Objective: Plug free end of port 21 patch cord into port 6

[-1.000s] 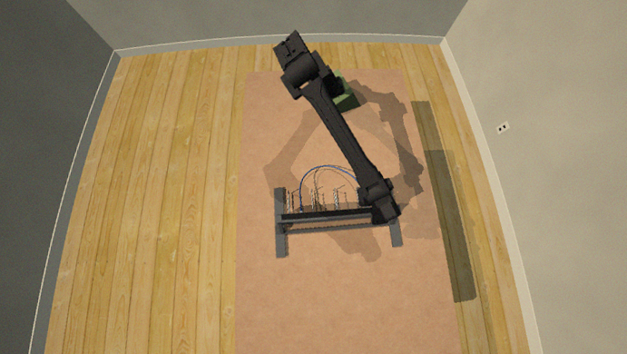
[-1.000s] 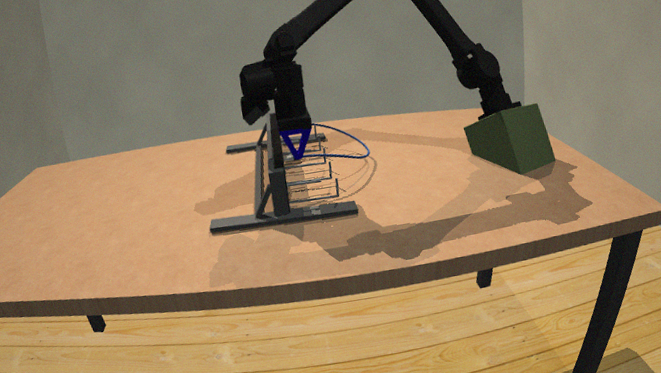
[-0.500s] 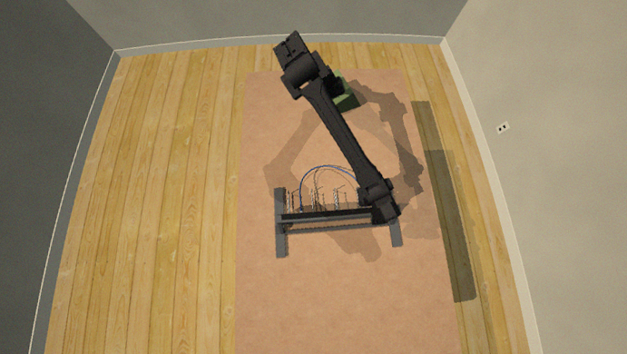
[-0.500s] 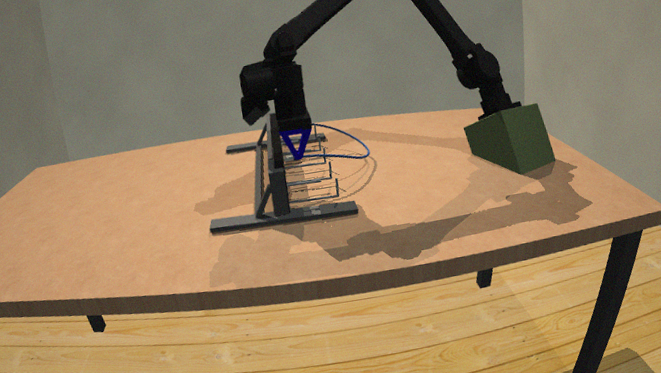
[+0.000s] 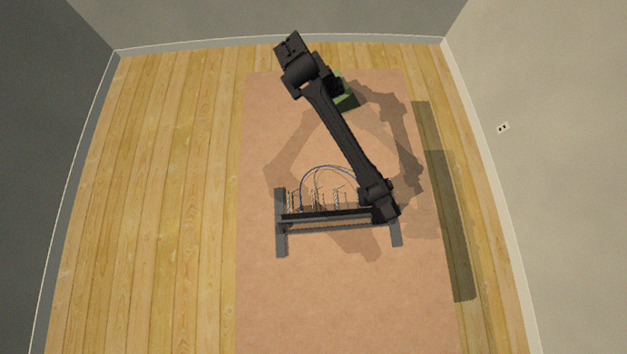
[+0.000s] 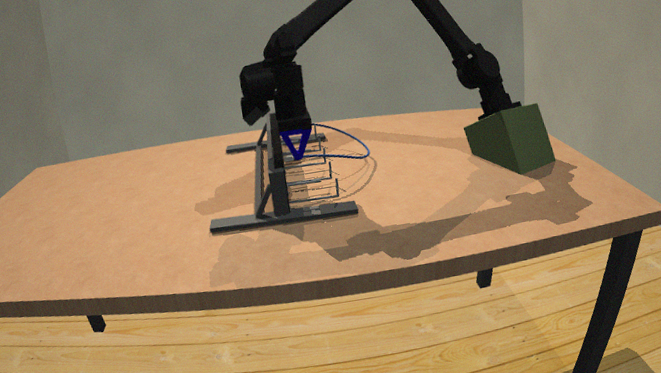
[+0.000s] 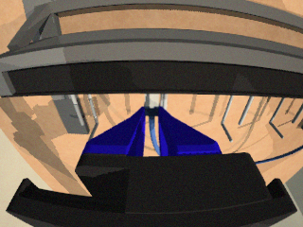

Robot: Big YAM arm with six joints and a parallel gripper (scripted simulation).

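Now: the plug 20 mm ahead of my hand.
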